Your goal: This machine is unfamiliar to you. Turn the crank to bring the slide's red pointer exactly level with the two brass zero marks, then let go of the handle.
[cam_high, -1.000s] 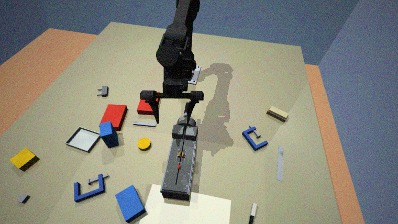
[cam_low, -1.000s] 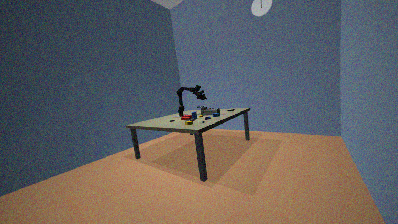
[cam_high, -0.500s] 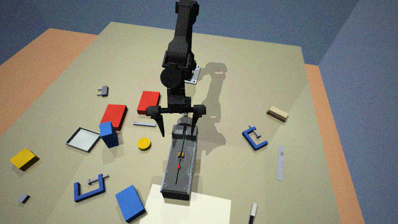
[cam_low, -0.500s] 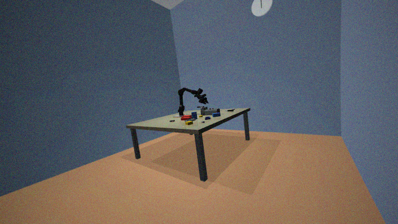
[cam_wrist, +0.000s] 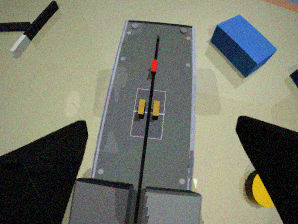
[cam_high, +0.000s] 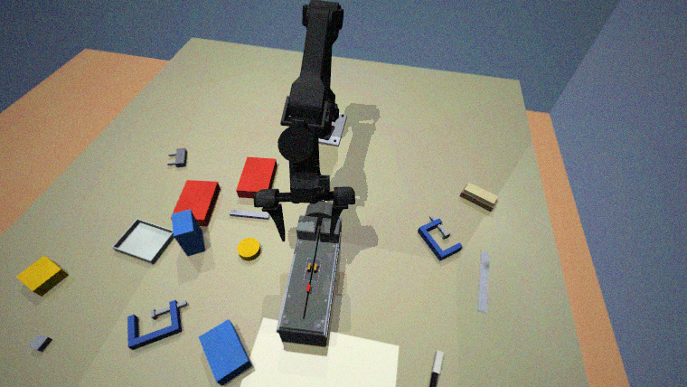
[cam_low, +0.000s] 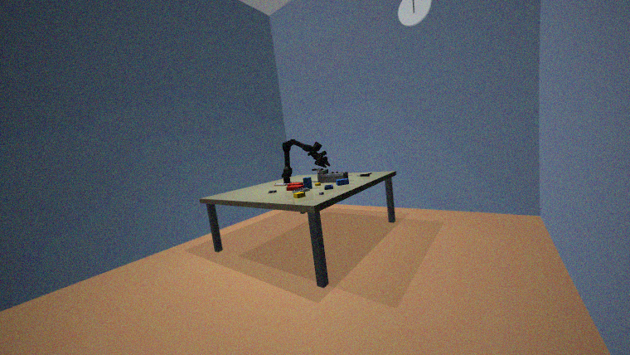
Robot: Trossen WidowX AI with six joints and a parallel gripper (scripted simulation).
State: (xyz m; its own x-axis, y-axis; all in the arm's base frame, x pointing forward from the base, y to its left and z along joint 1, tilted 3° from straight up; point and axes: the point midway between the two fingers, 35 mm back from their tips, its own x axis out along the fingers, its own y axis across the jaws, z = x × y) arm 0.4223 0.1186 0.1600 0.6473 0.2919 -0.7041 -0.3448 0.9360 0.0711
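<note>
The dark crank handle lies 150 mm behind my gripper tip, 20 mm to the right of it and 20 mm below it. Also, from my gripper tip: red pointer 70 mm ahead, 60 mm below, 30 mm to the left; then grey strip 380 mm to the left, 140 mm below, 110 mm behind; then grey tray 390 mm to the right, 130 mm below, 50 mm ahead.
</note>
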